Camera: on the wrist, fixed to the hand. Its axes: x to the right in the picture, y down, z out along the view.
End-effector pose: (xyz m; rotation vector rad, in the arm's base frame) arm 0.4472 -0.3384 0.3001 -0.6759 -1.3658 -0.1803
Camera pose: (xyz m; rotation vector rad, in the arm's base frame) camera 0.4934 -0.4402 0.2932 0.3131 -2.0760 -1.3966
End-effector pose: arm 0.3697 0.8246 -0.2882 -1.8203 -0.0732 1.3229
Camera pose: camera 0.4584 0.7923 -0.2279 -0.9914 -1.4892 0.5504
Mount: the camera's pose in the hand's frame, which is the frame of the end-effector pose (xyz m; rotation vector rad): -0.0227 -0.0562 -0.0942 -0.1853 -0.4547 -1.4808
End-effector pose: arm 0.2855 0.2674 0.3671 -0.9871 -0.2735 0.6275
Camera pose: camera 0.3340 0.1664 0.3654 -0.5588 -1.3166 -0.5672
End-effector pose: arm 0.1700 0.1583 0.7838 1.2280 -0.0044 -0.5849
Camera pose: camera 0.1563 0.2392 0.7075 0.7136 0.6037 -2.0757
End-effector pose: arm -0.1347 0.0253 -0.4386 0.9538 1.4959 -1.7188
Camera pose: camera -0.1611 0.1263 -0.3980 0.8636 -1.9326 2.1653
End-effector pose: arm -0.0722 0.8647 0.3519 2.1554 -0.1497 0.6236
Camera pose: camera -0.1098 0.9701 0.3479 1.5966 1.0131 -0.6974
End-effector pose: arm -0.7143 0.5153 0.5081 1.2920 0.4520 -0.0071
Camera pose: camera -0.7794 0.5808 0.4447 0.5003 0.8851 -1.4236
